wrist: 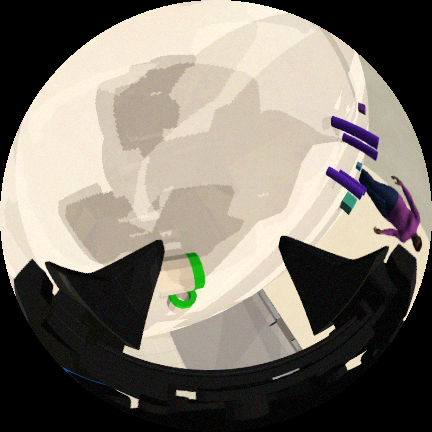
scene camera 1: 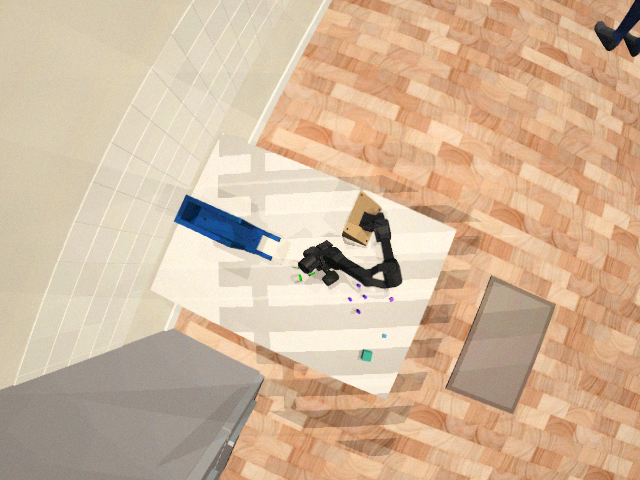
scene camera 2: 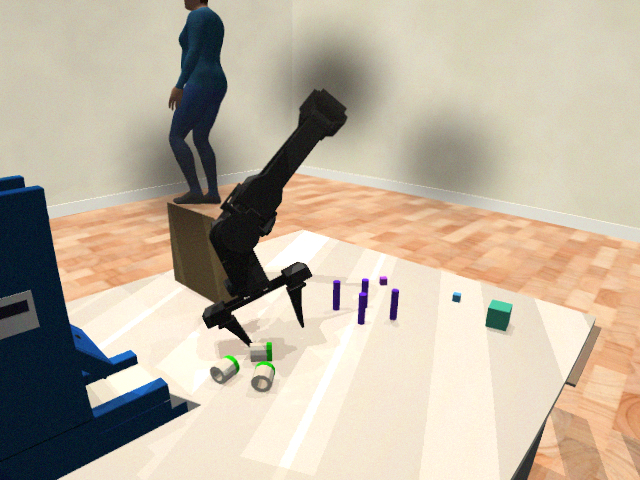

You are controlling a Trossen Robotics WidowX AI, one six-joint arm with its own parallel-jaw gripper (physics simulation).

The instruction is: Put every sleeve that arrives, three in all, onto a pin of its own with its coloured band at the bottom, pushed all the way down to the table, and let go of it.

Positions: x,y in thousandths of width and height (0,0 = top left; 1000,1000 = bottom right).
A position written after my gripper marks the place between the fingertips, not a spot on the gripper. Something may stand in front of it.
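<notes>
I see my gripper (scene camera 2: 437,707) here, and the wrist view has that same gripper (wrist: 515,566) too. There is also a blue chute (scene camera 1: 324,459) in the scene.
</notes>
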